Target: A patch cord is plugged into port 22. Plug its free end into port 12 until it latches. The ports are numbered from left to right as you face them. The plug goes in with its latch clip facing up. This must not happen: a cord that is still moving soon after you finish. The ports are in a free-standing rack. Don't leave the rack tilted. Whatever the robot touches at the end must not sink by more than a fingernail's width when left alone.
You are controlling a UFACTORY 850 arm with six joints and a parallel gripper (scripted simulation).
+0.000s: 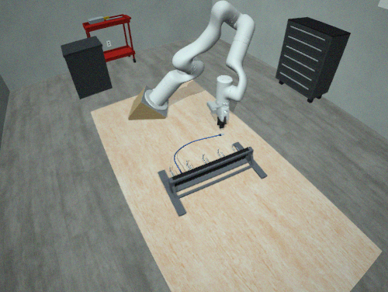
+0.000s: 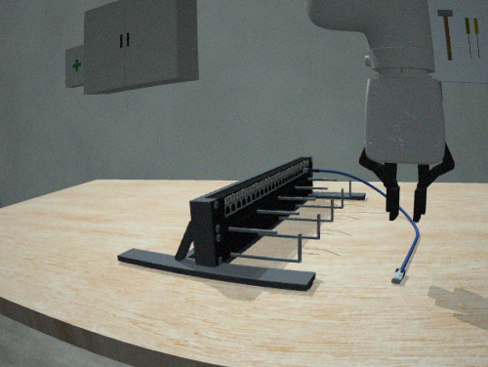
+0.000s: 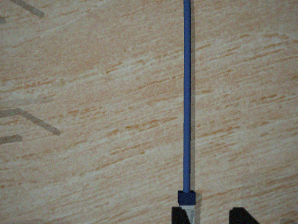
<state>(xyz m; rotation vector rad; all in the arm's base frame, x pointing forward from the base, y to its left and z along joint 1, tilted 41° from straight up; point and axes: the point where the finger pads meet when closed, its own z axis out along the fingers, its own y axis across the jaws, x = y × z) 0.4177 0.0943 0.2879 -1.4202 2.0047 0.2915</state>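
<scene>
Right now my hand is 2 cm to the right of the plug and 9 cm above it.
</scene>
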